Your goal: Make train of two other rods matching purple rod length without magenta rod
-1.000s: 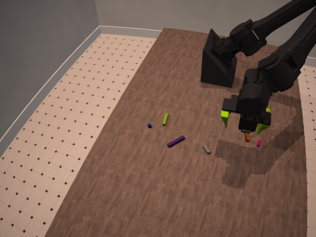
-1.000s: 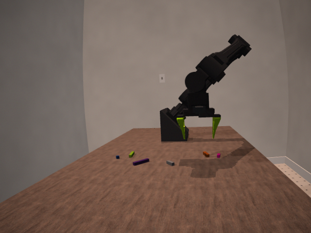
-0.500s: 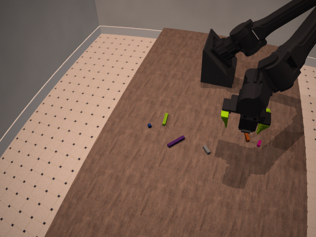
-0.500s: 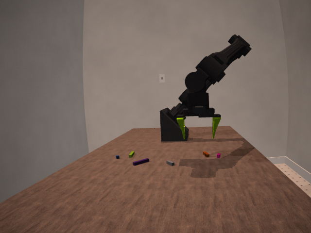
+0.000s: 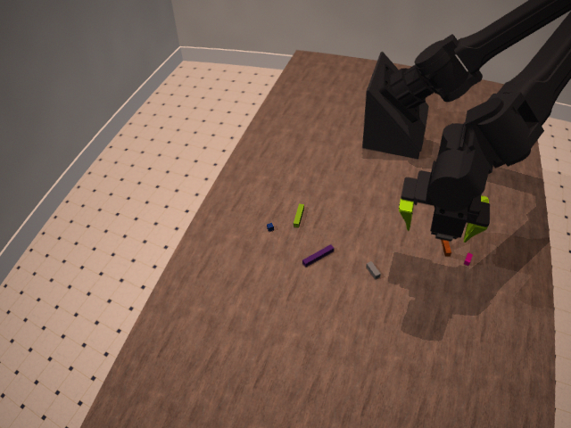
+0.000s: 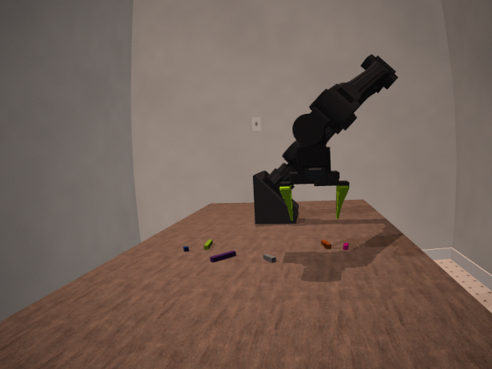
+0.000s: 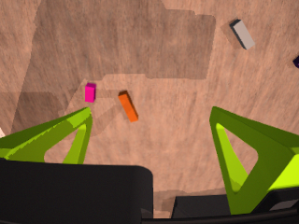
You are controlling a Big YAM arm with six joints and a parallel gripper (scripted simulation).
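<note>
The blue rod lies 29 cm to the right of my hand, 8 cm below it and 3 cm behind it. From my hand the other things lie so: grey rod: 10 cm to the right, 8 cm below, 4 cm ahead; magenta rod: 8 cm below, 7 cm to the left, 1 cm behind; orange rod: 8 cm below, 3 cm to the left, 3 cm behind.
</note>
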